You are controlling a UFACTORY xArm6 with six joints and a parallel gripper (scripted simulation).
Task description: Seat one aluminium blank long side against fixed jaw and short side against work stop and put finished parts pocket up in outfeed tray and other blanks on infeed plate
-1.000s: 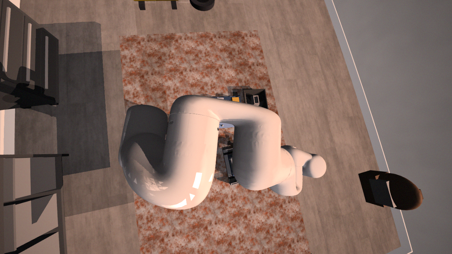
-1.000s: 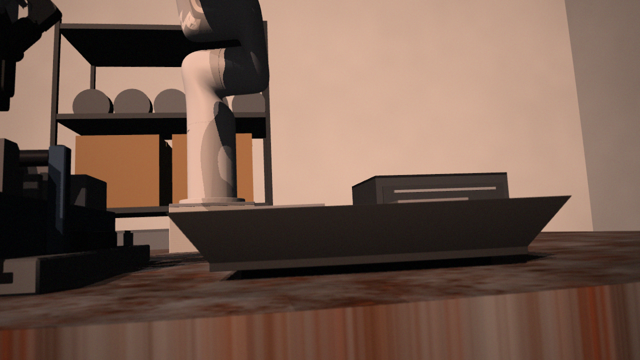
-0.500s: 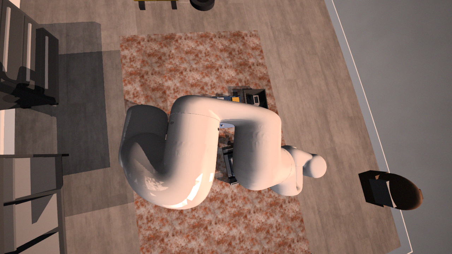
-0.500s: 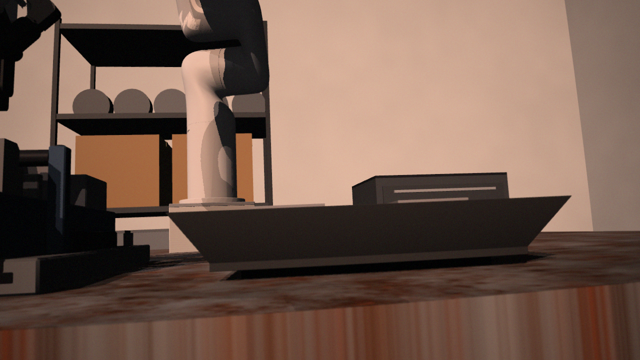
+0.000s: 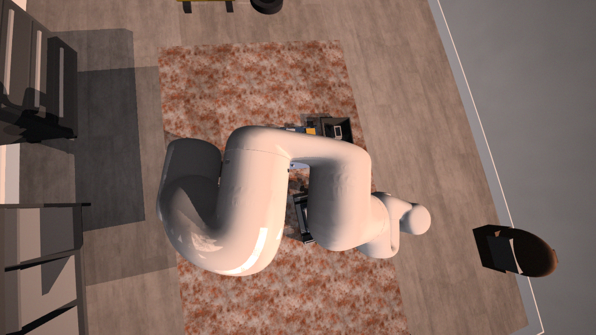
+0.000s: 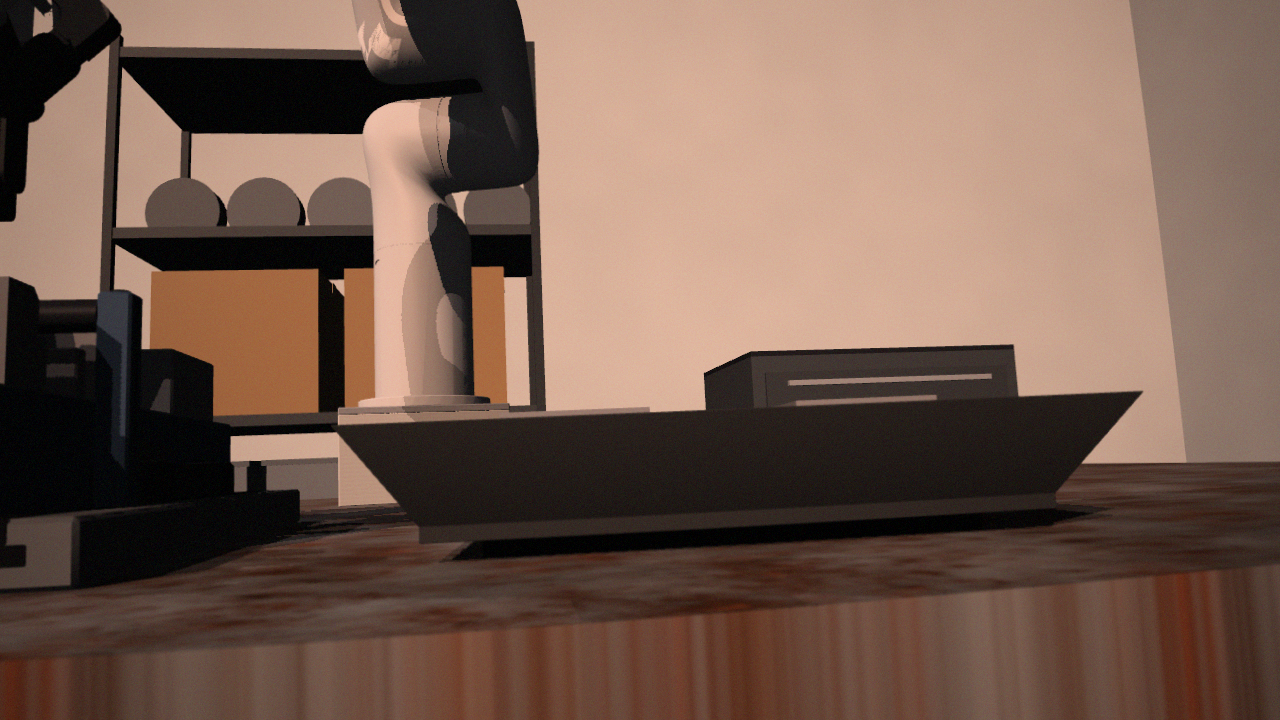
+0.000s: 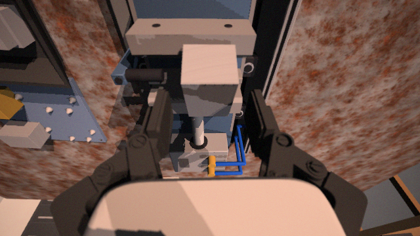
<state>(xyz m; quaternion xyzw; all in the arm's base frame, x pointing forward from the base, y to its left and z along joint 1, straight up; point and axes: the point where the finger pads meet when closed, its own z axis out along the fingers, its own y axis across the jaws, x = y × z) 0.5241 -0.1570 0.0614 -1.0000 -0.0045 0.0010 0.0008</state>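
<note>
My gripper is now 90 mm past the vise piston rod, 10 mm to the right of it and 70 mm above it. Also, from my hand: vise body 70 mm behind, 10 mm to the left, 110 mm below; then brass blank 90 mm behind, 360 mm to the left, 120 mm below.
</note>
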